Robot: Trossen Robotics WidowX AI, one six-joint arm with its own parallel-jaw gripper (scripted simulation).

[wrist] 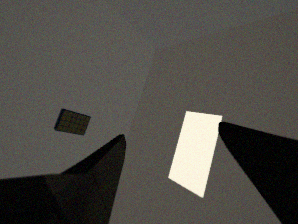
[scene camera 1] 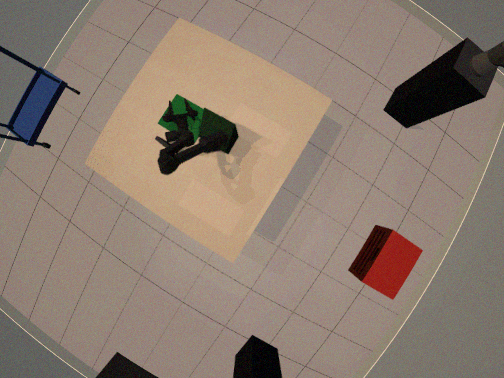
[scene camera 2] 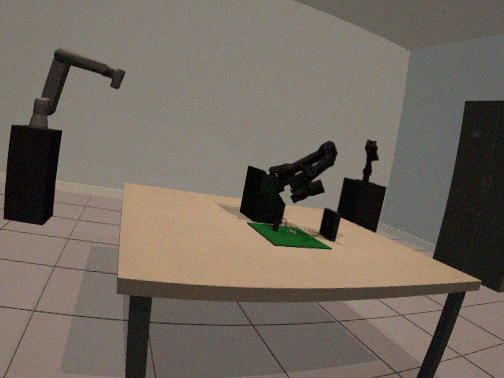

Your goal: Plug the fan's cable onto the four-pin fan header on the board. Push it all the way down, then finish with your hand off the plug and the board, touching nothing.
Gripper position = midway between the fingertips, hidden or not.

Note:
My gripper [scene camera 2: 288, 167] is open, with nothing in its grasp. Also in view: a green board [scene camera 2: 283, 237].
My gripper shows as well in the wrist view [wrist: 170, 133].

